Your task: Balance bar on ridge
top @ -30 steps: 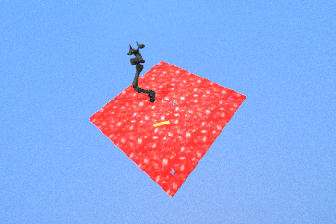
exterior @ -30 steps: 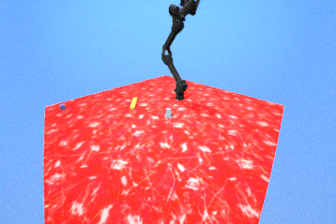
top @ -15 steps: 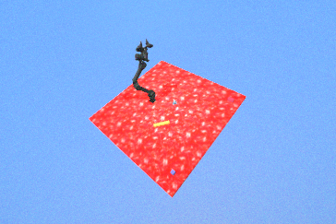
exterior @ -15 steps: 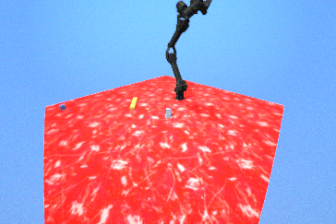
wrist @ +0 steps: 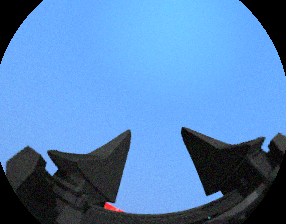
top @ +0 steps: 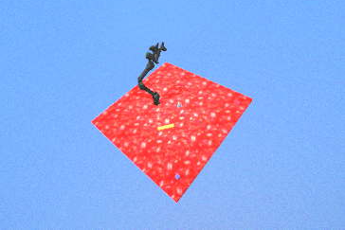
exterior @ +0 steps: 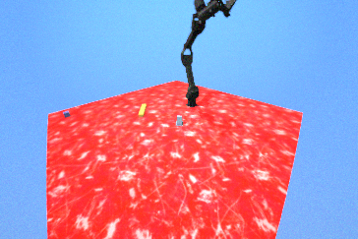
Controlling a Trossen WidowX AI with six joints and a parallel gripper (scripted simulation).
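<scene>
The yellow bar is 66 cm below my gripper tip, 44 cm to the right of it and 32 cm ahead of it. The rest, counted from my gripper tip: blue cube (75 cm to the right, 74 cm ahead, 65 cm below).
</scene>
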